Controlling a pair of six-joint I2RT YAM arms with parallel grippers.
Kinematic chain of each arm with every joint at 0, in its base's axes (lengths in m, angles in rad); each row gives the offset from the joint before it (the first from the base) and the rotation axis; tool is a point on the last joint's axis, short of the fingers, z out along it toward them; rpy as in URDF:
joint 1: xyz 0 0 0.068 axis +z
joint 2: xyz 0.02 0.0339 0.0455 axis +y
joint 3: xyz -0.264 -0.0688 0 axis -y
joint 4: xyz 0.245 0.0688 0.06 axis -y
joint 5: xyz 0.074 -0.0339 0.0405 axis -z
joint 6: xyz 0.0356 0 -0.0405 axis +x
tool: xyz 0 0 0 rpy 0 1.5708 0
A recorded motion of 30 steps. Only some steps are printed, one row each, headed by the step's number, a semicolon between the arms.
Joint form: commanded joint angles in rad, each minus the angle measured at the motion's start. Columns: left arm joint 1, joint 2, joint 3, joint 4, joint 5, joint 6; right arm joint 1, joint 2, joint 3, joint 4, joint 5, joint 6.
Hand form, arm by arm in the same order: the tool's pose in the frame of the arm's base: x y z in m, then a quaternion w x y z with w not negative. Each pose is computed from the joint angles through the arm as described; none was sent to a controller.
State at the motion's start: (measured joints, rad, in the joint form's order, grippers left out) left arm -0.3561 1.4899 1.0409 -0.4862 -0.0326 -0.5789; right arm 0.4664 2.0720 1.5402 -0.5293 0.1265 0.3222
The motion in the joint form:
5: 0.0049 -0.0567 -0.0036 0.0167 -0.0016 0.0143; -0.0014 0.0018 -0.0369 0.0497 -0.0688 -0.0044
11: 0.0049 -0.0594 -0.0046 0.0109 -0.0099 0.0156; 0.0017 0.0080 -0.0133 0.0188 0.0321 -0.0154
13: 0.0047 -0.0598 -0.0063 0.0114 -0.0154 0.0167; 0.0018 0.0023 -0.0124 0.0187 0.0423 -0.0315
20: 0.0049 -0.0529 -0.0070 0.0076 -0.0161 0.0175; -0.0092 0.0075 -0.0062 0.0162 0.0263 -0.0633
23: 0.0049 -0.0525 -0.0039 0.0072 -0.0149 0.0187; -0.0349 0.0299 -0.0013 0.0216 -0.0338 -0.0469
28: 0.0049 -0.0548 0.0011 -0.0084 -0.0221 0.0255; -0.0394 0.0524 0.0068 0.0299 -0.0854 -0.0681
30: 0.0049 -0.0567 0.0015 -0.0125 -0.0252 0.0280; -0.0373 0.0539 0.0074 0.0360 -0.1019 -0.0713
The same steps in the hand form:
5: 0.2859 -0.1034 0.2525 0.31689 -0.10580 0.93234 -0.13829; 0.3945 0.1956 0.1680 0.24848 -0.06362 0.96383 0.07239
11: 0.2851 -0.1028 0.2525 0.31696 -0.10665 0.93289 -0.13371; 0.3967 0.1943 0.1709 0.26053 -0.05793 0.96344 0.02350
13: 0.2849 -0.1026 0.2521 0.31780 -0.10698 0.93294 -0.13107; 0.3967 0.1939 0.1737 0.26532 -0.06409 0.96186 0.01803
20: 0.2854 -0.1027 0.2497 0.31322 -0.10689 0.93489 -0.12822; 0.3996 0.1905 0.1731 0.26243 -0.07624 0.96174 0.01936
23: 0.2858 -0.1029 0.2505 0.31402 -0.10611 0.93460 -0.12902; 0.4060 0.1833 0.1651 0.24744 -0.06408 0.96580 0.04343
28: 0.2849 -0.1023 0.2517 0.31241 -0.10418 0.93615 -0.12315; 0.4091 0.1845 0.1581 0.23706 -0.07870 0.96626 0.06286
30: 0.2844 -0.1020 0.2521 0.31243 -0.10352 0.93649 -0.12106; 0.4092 0.1862 0.1580 0.23683 -0.08319 0.96537 0.07113

